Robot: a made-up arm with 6 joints. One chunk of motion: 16 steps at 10 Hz.
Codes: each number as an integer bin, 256 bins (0 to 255) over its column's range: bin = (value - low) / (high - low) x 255, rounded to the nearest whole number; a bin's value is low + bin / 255 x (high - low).
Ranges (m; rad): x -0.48..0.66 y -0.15..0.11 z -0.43..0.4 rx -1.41..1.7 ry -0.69..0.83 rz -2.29..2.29
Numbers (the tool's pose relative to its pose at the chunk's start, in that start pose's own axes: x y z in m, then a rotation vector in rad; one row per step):
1: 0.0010 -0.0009 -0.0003 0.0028 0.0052 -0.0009
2: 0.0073 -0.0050 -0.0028 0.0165 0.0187 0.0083
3: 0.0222 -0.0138 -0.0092 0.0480 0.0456 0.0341
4: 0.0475 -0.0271 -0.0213 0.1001 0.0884 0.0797
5: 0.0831 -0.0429 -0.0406 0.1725 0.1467 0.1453
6: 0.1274 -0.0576 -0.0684 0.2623 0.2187 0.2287
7: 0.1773 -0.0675 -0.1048 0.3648 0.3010 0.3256
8: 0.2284 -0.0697 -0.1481 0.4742 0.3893 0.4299
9: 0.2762 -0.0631 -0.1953 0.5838 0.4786 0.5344
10: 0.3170 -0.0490 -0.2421 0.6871 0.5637 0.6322
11: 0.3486 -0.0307 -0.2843 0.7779 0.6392 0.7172
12: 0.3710 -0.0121 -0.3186 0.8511 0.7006 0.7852
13: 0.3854 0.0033 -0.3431 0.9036 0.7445 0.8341
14: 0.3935 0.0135 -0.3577 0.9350 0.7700 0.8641
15: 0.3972 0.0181 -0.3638 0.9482 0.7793 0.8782
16: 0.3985 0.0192 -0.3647 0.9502 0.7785 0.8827
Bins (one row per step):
1: 108 146 132 116 117 127
2: 109 142 131 117 119 128
3: 112 134 129 120 123 129
4: 118 121 126 124 131 132
5: 126 105 120 130 140 136
6: 136 91 111 137 152 140
7: 147 81 100 146 166 146
8: 158 79 87 154 181 151
9: 169 85 72 163 196 157
10: 178 99 58 172 210 163
11: 185 117 45 179 223 167
12: 190 135 34 185 233 171
13: 194 150 27 190 241 174
14: 195 160 22 192 245 176
15: 196 165 20 193 246 176
16: 197 166 20 194 246 177

